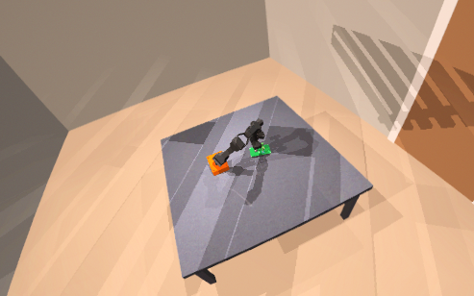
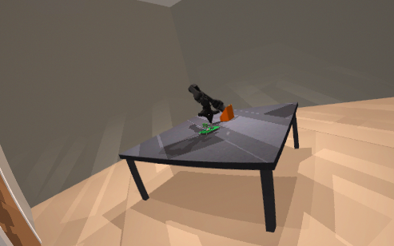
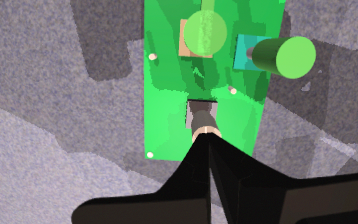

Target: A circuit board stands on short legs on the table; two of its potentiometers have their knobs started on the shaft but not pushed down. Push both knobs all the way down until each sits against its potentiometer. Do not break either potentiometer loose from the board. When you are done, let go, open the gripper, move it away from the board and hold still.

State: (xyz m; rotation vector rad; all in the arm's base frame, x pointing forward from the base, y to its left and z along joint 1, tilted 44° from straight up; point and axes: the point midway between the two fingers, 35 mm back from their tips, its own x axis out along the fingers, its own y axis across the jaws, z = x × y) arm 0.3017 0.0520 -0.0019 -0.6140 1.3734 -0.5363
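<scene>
Right now my gripper tip is 6 cm short of the green knob. Round my gripper tip: beige knob 2 cm below.
</scene>
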